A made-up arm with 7 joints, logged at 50 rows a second.
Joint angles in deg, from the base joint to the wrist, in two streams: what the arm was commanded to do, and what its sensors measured. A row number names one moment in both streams.
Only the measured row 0 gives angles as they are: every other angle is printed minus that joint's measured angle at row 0.
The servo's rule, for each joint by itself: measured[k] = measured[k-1] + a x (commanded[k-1-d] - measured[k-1]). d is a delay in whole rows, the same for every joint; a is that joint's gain. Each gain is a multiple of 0.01, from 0.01 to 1. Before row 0 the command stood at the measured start. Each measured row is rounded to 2 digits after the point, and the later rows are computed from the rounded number. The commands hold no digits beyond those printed.
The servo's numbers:
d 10
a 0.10 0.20 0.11 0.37 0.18 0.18 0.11
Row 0, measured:
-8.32, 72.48, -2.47, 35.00, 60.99, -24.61, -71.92
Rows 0 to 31, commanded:
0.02, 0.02, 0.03, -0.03, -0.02, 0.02, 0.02
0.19, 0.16, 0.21, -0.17, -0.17, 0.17, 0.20
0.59, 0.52, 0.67, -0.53, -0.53, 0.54, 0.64
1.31, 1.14, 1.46, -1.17, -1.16, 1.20, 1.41
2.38, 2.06, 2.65, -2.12, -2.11, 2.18, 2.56
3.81, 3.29, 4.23, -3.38, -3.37, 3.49, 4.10
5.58, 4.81, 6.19, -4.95, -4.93, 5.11, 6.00
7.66, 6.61, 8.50, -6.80, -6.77, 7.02, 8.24
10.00, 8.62, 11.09, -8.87, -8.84, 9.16, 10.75
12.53, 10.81, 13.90, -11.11, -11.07, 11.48, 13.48
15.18, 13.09, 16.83, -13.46, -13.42, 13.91, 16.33
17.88, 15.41, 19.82, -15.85, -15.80, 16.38, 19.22
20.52, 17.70, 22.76, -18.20, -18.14, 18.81, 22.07
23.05, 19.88, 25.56, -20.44, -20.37, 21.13, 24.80
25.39, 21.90, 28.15, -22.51, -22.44, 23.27, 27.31
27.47, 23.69, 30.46, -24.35, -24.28, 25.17, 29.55
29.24, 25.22, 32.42, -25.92, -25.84, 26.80, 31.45
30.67, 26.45, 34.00, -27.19, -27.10, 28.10, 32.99
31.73, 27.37, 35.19, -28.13, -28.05, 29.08, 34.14
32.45, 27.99, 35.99, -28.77, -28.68, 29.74, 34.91
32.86, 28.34, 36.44, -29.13, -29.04, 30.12, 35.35
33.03, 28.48, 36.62, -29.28, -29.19, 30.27, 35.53
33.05, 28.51, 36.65, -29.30, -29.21, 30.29, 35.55
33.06, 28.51, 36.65, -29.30, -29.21, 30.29, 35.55
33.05, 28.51, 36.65, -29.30, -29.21, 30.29, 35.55
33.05, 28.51, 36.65, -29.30, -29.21, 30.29, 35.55
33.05, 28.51, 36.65, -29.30, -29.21, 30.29, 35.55
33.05, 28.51, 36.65, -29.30, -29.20, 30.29, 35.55
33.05, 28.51, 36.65, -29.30, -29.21, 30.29, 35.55
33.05, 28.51, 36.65, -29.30, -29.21, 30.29, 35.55
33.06, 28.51, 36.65, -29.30, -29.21, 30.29, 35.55
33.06, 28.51, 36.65, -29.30, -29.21, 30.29, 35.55
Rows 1 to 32, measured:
0.00, 0.00, 0.00, 0.00, 0.00, 0.00, 0.00
0.00, 0.00, 0.00, 0.00, 0.00, 0.00, 0.00
0.00, 0.00, 0.00, 0.00, 0.00, 0.00, 0.00
0.00, 0.00, 0.00, 0.00, 0.00, 0.00, 0.00
0.00, 0.00, 0.00, 0.00, 0.00, 0.00, 0.00
0.00, 0.00, 0.00, 0.00, 0.00, 0.00, 0.00
0.00, 0.00, 0.00, 0.00, 0.00, 0.00, 0.00
0.00, 0.00, 0.00, 0.00, 0.00, 0.00, 0.00
0.00, 0.00, 0.00, 0.00, 0.00, 0.00, 0.00
0.00, 0.00, 0.00, 0.00, 0.00, 0.00, 0.00
0.00, 0.00, 0.00, -0.01, 0.00, 0.00, 0.00
0.02, 0.03, 0.02, -0.07, -0.03, 0.03, 0.02
0.08, 0.13, 0.09, -0.24, -0.12, 0.12, 0.09
0.20, 0.33, 0.24, -0.58, -0.31, 0.31, 0.24
0.42, 0.68, 0.51, -1.15, -0.63, 0.65, 0.50
0.76, 1.20, 0.92, -1.98, -1.12, 1.16, 0.90
1.24, 1.92, 1.50, -3.08, -1.81, 1.87, 1.46
1.88, 2.86, 2.27, -4.46, -2.70, 2.80, 2.21
2.69, 4.01, 3.24, -6.09, -3.81, 3.94, 3.15
3.67, 5.37, 4.41, -7.95, -5.12, 5.30, 4.29
4.82, 6.91, 5.78, -9.99, -6.61, 6.85, 5.61
6.13, 8.61, 7.32, -12.16, -8.26, 8.57, 7.11
7.57, 10.43, 9.02, -14.39, -10.04, 10.41, 8.76
9.12, 12.32, 10.84, -16.63, -11.90, 12.34, 10.52
10.75, 14.24, 12.74, -18.81, -13.80, 14.31, 12.37
12.42, 16.13, 14.69, -20.86, -15.69, 16.26, 14.26
14.10, 17.95, 16.64, -22.73, -17.52, 18.16, 16.15
15.76, 19.65, 18.55, -24.38, -19.24, 19.95, 18.00
17.36, 21.19, 20.38, -25.77, -20.83, 21.59, 19.78
18.87, 22.55, 22.10, -26.88, -22.24, 23.06, 21.44
20.27, 23.71, 23.68, -27.71, -23.46, 24.33, 22.97
21.55, 24.66, 25.10, -28.29, -24.49, 25.40, 24.35

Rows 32 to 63, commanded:
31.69, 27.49, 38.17, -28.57, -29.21, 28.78, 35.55
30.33, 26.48, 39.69, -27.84, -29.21, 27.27, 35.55
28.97, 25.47, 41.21, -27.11, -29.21, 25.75, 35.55
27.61, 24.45, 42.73, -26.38, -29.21, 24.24, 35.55
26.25, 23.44, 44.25, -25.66, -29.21, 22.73, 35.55
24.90, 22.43, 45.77, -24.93, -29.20, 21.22, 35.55
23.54, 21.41, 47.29, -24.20, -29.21, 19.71, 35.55
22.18, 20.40, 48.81, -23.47, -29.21, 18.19, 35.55
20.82, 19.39, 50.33, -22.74, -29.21, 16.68, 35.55
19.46, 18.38, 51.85, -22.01, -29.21, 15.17, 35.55
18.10, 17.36, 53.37, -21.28, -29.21, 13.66, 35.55
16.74, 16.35, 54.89, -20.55, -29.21, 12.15, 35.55
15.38, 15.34, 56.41, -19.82, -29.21, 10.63, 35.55
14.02, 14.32, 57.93, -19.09, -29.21, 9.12, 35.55
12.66, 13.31, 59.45, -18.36, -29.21, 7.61, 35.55
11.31, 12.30, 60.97, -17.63, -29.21, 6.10, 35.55
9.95, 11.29, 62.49, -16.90, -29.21, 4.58, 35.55
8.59, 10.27, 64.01, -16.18, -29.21, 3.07, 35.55
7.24, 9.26, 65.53, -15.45, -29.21, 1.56, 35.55
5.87, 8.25, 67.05, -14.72, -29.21, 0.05, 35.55
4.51, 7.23, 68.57, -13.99, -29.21, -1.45, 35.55
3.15, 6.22, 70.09, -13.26, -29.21, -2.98, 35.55
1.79, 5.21, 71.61, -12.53, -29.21, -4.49, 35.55
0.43, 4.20, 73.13, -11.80, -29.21, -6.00, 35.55
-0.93, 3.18, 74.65, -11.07, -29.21, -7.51, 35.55
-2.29, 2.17, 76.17, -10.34, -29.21, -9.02, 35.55
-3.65, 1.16, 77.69, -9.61, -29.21, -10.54, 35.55
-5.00, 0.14, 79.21, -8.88, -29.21, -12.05, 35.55
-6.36, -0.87, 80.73, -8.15, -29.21, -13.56, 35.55
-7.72, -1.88, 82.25, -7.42, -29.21, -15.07, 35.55
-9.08, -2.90, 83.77, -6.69, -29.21, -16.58, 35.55
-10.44, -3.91, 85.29, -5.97, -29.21, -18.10, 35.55
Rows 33 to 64, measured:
22.70, 25.43, 26.37, -28.66, -25.34, 26.28, 25.58
23.74, 26.05, 27.50, -28.90, -26.04, 27.00, 26.68
24.67, 26.54, 28.51, -29.05, -26.61, 27.59, 27.66
25.51, 26.93, 29.41, -29.14, -27.08, 28.08, 28.53
26.26, 27.25, 30.21, -29.20, -27.46, 28.48, 29.30
26.94, 27.50, 30.92, -29.24, -27.77, 28.81, 29.99
27.55, 27.70, 31.55, -29.26, -28.03, 29.08, 30.60
28.10, 27.86, 32.11, -29.27, -28.24, 29.30, 31.14
28.60, 27.99, 32.61, -29.28, -28.41, 29.48, 31.63
29.05, 28.09, 33.05, -29.29, -28.55, 29.63, 32.06
29.31, 27.97, 33.61, -29.02, -28.67, 29.48, 32.44
29.41, 27.67, 34.28, -28.58, -28.77, 29.08, 32.78
29.37, 27.23, 35.04, -28.04, -28.85, 28.48, 33.08
29.19, 26.67, 35.89, -27.43, -28.91, 27.72, 33.35
28.90, 26.02, 36.81, -26.78, -28.96, 26.82, 33.59
28.50, 25.30, 37.80, -26.10, -29.00, 25.81, 33.81
28.00, 24.52, 38.84, -25.40, -29.04, 24.71, 34.00
27.42, 23.70, 39.94, -24.69, -29.07, 23.54, 34.17
26.76, 22.84, 41.08, -23.97, -29.10, 22.31, 34.32
26.03, 21.95, 42.26, -23.24, -29.12, 21.02, 34.46
25.24, 21.03, 43.48, -22.51, -29.14, 19.70, 34.58
24.39, 20.09, 44.74, -21.78, -29.15, 18.34, 34.69
23.49, 19.14, 46.02, -21.05, -29.16, 16.95, 34.78
22.54, 18.18, 47.33, -20.32, -29.17, 15.54, 34.86
21.55, 17.21, 48.66, -19.59, -29.18, 14.11, 34.94
20.53, 16.23, 50.01, -18.86, -29.19, 12.67, 35.01
19.47, 15.24, 51.38, -18.13, -29.19, 11.21, 35.07
18.38, 14.25, 52.77, -17.41, -29.19, 9.74, 35.12
17.27, 13.25, 54.17, -16.68, -29.19, 8.27, 35.17
16.13, 12.25, 55.59, -15.95, -29.19, 6.79, 35.21
14.97, 11.25, 57.02, -15.22, -29.19, 5.31, 35.25
13.79, 10.24, 58.46, -14.49, -29.19, 3.82, 35.28

